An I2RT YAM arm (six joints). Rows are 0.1 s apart.
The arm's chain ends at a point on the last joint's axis. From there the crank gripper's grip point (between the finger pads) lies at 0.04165 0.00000 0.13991 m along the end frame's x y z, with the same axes.
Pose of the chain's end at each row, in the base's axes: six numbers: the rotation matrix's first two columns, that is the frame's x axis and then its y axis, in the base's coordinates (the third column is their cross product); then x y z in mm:
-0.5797 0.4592 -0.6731 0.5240 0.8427 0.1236 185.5 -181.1 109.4
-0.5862 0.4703 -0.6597 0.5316 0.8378 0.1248 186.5 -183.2 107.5
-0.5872 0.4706 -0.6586 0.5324 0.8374 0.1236 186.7 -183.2 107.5
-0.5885 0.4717 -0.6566 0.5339 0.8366 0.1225 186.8 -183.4 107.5
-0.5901 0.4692 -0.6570 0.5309 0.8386 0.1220 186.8 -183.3 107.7
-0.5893 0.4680 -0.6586 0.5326 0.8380 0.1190 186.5 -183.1 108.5
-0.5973 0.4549 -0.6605 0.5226 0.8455 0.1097 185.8 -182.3 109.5
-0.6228 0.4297 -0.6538 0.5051 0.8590 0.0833 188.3 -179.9 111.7
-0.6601 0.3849 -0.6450 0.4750 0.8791 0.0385 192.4 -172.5 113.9
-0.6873 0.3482 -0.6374 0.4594 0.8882 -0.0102 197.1 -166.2 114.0
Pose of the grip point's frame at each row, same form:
-0.5797 0.4592 -0.6731 0.5240 0.8427 0.1236 248.7 -201.3 -20.6
-0.5862 0.4703 -0.6597 0.5316 0.8378 0.1248 247.6 -202.4 -23.7
-0.5872 0.4706 -0.6586 0.5324 0.8374 0.1236 247.5 -202.5 -23.8
-0.5885 0.4717 -0.6566 0.5339 0.8366 0.1225 247.2 -202.7 -24.0
-0.5901 0.4692 -0.6570 0.5309 0.8386 0.1220 247.3 -202.5 -23.8
-0.5893 0.4680 -0.6586 0.5326 0.8380 0.1190 247.0 -202.9 -22.9
-0.5973 0.4549 -0.6605 0.5226 0.8455 0.1097 246.0 -202.5 -21.9
-0.6228 0.4297 -0.6538 0.5051 0.8590 0.0833 245.9 -200.9 -20.7
-0.6601 0.3849 -0.6450 0.4750 0.8791 0.0385 246.3 -195.8 -19.7
-0.6873 0.3482 -0.6374 0.4594 0.8882 -0.0102 247.2 -193.6 -20.3

